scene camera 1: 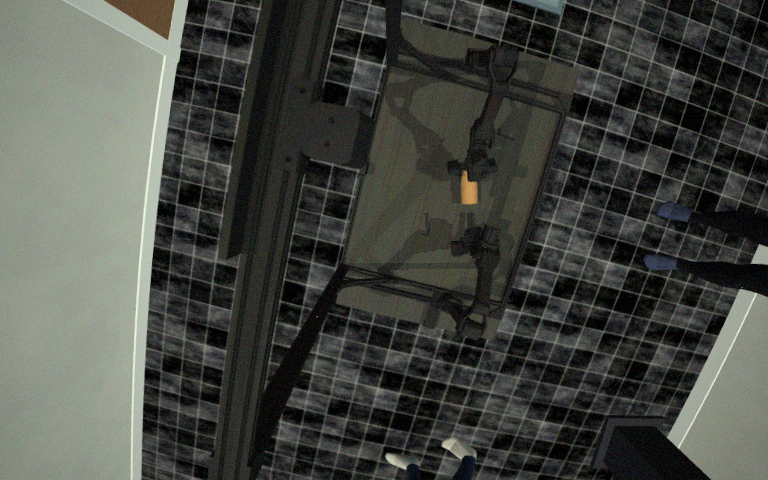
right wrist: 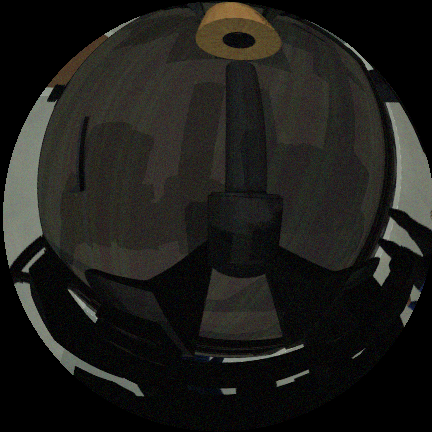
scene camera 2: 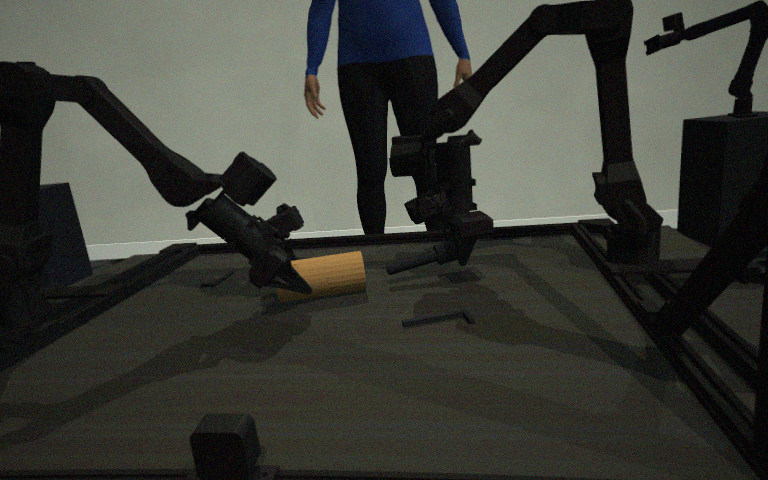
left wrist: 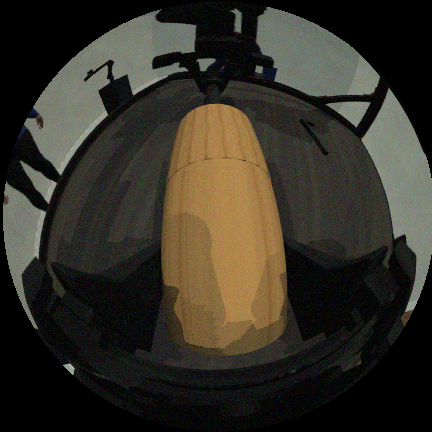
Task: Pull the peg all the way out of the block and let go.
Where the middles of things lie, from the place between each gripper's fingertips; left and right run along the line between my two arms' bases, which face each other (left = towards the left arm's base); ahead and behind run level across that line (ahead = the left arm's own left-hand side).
Labels:
I see the dark peg [scene camera 2: 445, 252] 1 cm behind my right hand, 6 cm to the left of it and 2 cm above it. From my right hand the other things lie so: wooden block [scene camera 2: 341, 273] 4 cm behind, 24 cm to the left, 1 cm above.
The wooden block is 2 cm to the right of my left hand and 1 cm above it. Also, from my left hand: dark peg 3 cm ahead, 19 cm to the right, 2 cm above.

